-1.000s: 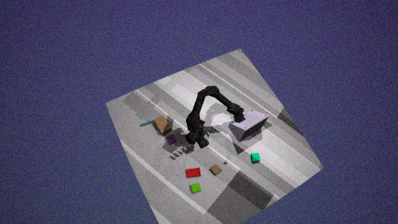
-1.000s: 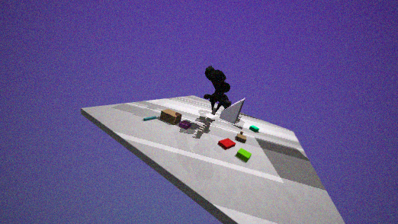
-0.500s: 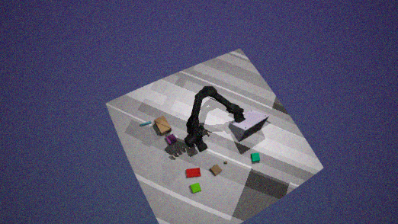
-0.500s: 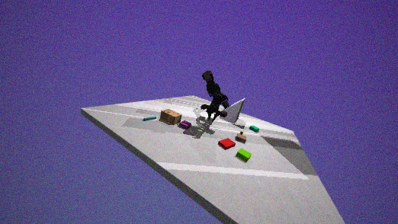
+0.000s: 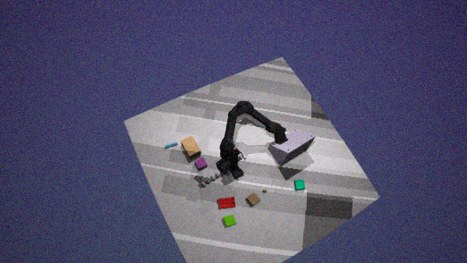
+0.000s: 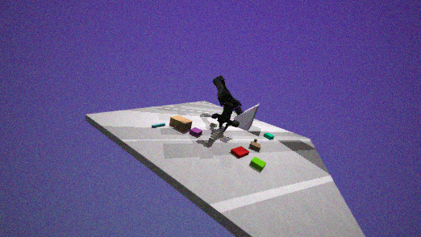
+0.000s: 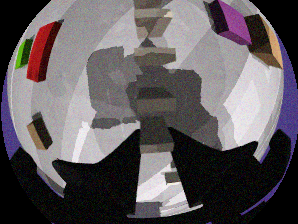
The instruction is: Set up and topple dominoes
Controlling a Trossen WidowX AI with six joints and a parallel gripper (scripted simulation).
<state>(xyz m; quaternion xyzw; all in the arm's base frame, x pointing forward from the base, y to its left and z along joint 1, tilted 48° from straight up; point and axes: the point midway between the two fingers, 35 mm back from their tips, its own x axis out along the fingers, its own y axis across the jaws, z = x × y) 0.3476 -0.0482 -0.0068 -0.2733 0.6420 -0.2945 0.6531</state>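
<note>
Now: the brown box 15 cm ahead of my gripper tip and 25 cm to the right of it. Also, from my gripper tip: red block 13 cm ahead, 17 cm to the left, 2 cm below; then purple block 14 cm ahead, 13 cm to the right, 2 cm below; then tan block 2 cm behind, 24 cm to the left, 2 cm below.
</note>
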